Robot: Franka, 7 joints.
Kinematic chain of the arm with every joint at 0, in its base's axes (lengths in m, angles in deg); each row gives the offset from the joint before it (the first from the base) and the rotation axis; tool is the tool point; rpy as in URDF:
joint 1: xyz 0 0 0.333 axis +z
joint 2: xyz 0 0 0 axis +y
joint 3: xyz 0 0 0.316 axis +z
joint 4: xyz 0.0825 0 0 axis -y
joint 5: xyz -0.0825 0 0.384 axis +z
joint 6: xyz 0 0 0 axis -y
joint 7: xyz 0.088 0 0 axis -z
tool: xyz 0 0 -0.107 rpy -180 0 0
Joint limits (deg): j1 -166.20..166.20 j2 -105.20..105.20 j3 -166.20..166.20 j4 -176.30..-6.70 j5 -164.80..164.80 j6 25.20..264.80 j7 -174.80..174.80
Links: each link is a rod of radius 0.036 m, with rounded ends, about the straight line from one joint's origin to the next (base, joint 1, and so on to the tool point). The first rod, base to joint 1, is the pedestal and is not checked.
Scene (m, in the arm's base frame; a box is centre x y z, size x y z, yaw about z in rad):
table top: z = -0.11
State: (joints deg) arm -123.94 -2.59 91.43 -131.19 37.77 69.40 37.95
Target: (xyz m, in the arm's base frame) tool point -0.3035 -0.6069 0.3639
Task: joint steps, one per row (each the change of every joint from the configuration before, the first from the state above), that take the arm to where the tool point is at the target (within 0.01 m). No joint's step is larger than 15 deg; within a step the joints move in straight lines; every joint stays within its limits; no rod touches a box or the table.
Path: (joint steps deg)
1: -8.26 10.58 -11.80 10.84 0.36 8.78 0.00
2: -8.25 10.58 -11.79 10.84 0.36 8.77 0.00
3: -8.26 10.58 -11.80 10.83 0.36 8.78 0.00
4: -8.26 10.57 -11.80 10.84 0.35 8.78 0.00

